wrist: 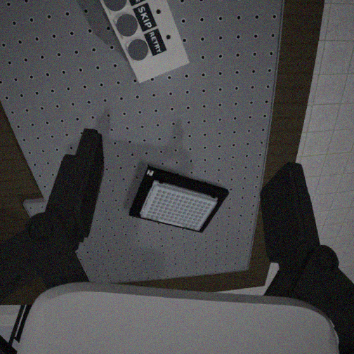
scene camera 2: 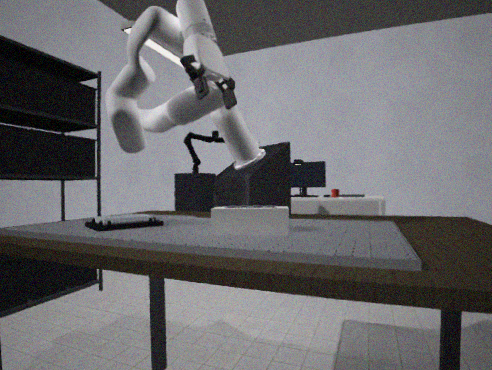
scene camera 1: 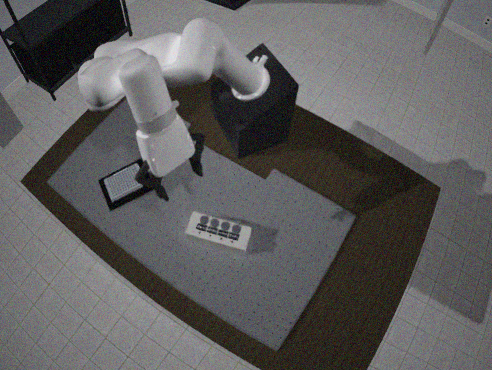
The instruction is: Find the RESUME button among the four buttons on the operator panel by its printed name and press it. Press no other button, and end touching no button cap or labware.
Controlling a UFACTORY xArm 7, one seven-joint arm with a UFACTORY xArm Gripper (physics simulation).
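Frame: origin at the arm's base, x down, y ahead, z right, level; millimetres.
Where they show: gripper, fingertip midpoint: [scene camera 2: 218,101] [scene camera 1: 181,185]; arm's base, link origin: [scene camera 2: 250,160] [scene camera 1: 250,83].
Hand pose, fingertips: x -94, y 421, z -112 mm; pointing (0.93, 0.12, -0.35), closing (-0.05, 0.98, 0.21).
Observation:
Things, the pixels of their top centre, and the offset from my fingertips. "pt": a spot on its surface instead.
- white operator panel, top centre: [scene camera 2: 250,206] [scene camera 1: 218,230] dy -37, dx +232, dz -58 mm
- white well plate, top centre: [scene camera 2: 124,216] [scene camera 1: 124,180] dy +6, dx +261, dz +282 mm
- black holder, surface spot: [scene camera 2: 95,226] pt dy +94, dx +278, dz +282 mm
The white operator panel [scene camera 1: 244,242] [scene camera 2: 250,220] [wrist: 173,58] stands on the pegboard with four round grey caps in a row. In the wrist view it is cut off by the top edge. The RETRY cap [wrist: 138,49] is at the end nearer the well plate, the SKIP cap [wrist: 126,25] beside it. A third cap [wrist: 116,4] shows partly; its label is cut off except for what looks like a final E. The RESUME name is not readable in any view. My gripper [scene camera 1: 184,187] [scene camera 2: 216,100] [wrist: 191,162] is open and empty, high above the board, on the panel's well-plate side, touching nothing.
A white well plate [scene camera 1: 120,185] [wrist: 179,206] sits in a black holder [scene camera 2: 95,226] [wrist: 136,204], below the gripper in the wrist view. The arm's dark pedestal [scene camera 1: 255,120] stands at the table's back. A black shelf [scene camera 2: 99,150] stands at the left.

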